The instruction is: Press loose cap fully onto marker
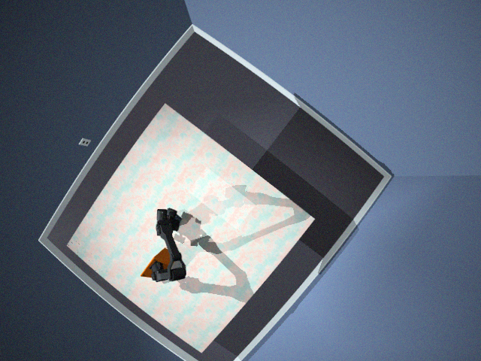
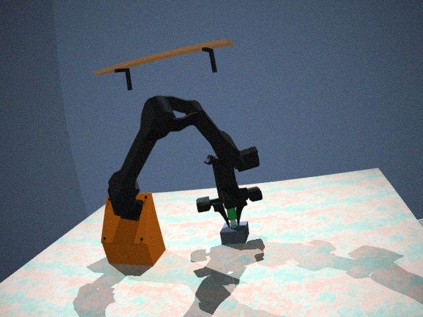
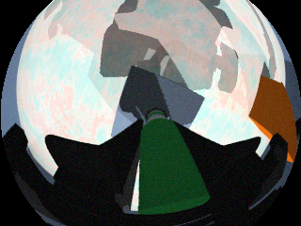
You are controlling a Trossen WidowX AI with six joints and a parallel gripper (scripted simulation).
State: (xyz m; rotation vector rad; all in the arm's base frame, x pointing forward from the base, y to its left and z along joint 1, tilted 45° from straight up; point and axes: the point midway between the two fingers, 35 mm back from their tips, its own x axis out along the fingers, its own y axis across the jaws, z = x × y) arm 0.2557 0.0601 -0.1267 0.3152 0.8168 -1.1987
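My gripper tip is 5 cm below the green cap. Round my gripper tip: grey holder block (1 cm to the right, 2 cm below).
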